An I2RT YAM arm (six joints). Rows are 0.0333 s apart.
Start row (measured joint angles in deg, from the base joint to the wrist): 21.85 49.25 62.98 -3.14 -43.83 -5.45
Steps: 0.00 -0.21 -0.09 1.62 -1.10 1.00; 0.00 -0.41 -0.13 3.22 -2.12 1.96; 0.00 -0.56 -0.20 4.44 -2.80 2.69; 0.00 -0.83 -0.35 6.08 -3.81 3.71; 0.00 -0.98 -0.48 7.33 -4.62 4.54; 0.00 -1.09 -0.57 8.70 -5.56 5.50; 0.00 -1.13 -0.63 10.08 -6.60 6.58; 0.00 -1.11 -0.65 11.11 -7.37 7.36; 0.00 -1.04 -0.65 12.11 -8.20 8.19; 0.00 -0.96 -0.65 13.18 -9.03 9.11; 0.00 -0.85 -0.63 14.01 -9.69 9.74; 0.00 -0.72 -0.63 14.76 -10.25 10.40; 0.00 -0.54 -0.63 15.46 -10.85 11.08; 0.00 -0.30 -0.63 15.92 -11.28 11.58
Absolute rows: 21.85 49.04 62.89 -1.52 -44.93 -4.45; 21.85 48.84 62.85 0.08 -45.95 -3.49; 21.85 48.69 62.78 1.30 -46.63 -2.76; 21.85 48.42 62.63 2.94 -47.64 -1.74; 21.85 48.27 62.50 4.19 -48.45 -0.91; 21.85 48.16 62.41 5.56 -49.39 0.05; 21.85 48.12 62.35 6.94 -50.43 1.13; 21.85 48.14 62.33 7.97 -51.20 1.91; 21.85 48.21 62.33 8.97 -52.03 2.74; 21.85 48.29 62.33 10.04 -52.86 3.66; 21.85 48.40 62.35 10.87 -53.52 4.29; 21.85 48.53 62.35 11.62 -54.08 4.95; 21.85 48.71 62.35 12.32 -54.68 5.63; 21.85 48.95 62.35 12.78 -55.11 6.13
